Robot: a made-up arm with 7 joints.
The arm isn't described. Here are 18 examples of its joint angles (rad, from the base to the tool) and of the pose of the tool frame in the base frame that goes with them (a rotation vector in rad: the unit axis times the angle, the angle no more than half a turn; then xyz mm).
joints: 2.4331 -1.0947 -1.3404 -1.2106 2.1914 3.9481 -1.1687
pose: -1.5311 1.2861 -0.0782 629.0 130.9 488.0
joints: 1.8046 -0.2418 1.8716 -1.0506 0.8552 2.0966 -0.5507
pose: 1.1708 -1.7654 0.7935 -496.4 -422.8 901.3
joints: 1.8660 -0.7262 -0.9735 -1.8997 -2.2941 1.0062 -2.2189
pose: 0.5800 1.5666 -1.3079 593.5 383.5 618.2
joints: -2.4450 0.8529 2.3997 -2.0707 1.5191 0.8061 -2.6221
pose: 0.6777 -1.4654 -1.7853 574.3 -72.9 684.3
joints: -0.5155 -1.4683 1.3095 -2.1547 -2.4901 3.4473 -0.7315
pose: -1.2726 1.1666 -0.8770 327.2 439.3 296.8
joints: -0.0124 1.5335 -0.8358 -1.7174 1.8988 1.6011 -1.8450
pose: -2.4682 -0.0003 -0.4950 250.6 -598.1 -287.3
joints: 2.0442 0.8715 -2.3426 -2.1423 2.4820 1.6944 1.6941
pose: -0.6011 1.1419 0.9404 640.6 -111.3 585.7
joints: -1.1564 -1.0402 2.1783 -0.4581 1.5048 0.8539 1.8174
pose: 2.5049 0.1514 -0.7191 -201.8 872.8 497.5
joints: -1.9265 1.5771 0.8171 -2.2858 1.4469 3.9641 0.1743
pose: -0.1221 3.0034 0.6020 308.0 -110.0 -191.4
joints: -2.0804 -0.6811 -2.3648 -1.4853 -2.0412 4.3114 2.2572
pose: -0.9136 -1.4995 0.7573 -108.8 628.8 301.7
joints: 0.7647 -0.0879 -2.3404 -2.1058 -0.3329 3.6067 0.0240
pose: 1.5110 -1.0668 1.1119 26.5 -653.9 350.3
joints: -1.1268 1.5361 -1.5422 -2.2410 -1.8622 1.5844 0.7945
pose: 0.2506 0.2915 -2.5455 -696.7 -188.6 209.7
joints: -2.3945 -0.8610 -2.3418 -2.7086 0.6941 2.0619 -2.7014
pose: 0.3842 -1.4932 0.6414 -242.2 247.5 -287.7
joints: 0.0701 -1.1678 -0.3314 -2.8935 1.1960 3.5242 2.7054
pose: 1.1139 1.3137 0.4568 379.5 -199.3 416.8
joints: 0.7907 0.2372 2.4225 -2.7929 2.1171 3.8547 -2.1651
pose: -0.0544 -2.9374 -0.6385 -350.2 26.9 54.2
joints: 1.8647 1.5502 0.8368 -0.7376 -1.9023 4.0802 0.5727
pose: 0.1965 -1.3831 -0.1856 -461.1 540.3 90.8
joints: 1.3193 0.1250 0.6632 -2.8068 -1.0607 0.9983 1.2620
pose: 0.9201 0.8616 1.0896 -110.6 324.3 -215.2
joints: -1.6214 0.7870 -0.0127 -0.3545 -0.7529 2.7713 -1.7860
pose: 1.4320 0.4372 -0.9942 46.8 -696.9 805.1
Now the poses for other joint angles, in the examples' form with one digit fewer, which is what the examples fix.
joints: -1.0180 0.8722 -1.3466 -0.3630 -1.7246 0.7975 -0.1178
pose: -0.597 -1.389 -1.320 185 -668 858
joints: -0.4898 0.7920 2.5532 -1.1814 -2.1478 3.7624 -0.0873
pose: 0.802 -0.736 -2.671 104 186 914
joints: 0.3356 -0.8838 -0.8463 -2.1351 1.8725 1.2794 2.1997
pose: -0.633 0.597 1.812 522 -384 609
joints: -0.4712 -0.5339 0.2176 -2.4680 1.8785 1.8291 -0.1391
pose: -1.350 0.656 -0.296 625 -207 309
